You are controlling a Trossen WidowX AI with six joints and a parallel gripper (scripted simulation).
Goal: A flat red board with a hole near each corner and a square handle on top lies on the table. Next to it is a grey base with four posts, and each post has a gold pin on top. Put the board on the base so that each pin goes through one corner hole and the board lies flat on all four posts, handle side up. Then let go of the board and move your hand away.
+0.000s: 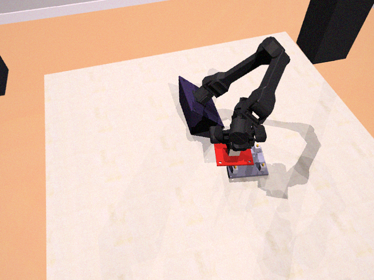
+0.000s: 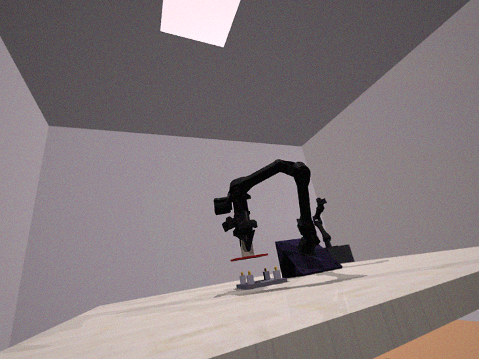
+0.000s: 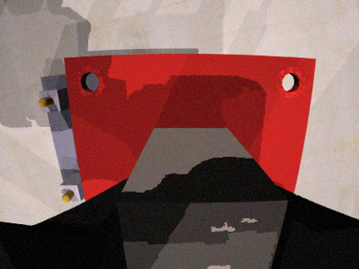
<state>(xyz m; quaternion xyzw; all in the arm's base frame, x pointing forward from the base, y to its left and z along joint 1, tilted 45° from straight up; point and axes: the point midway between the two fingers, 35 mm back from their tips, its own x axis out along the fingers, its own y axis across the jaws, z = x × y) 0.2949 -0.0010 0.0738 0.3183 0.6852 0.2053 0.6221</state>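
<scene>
My gripper tip is now 110 mm above the grey base and 60 mm to the right of it. Also, from my gripper tip: red board (right at my gripper tip).
</scene>
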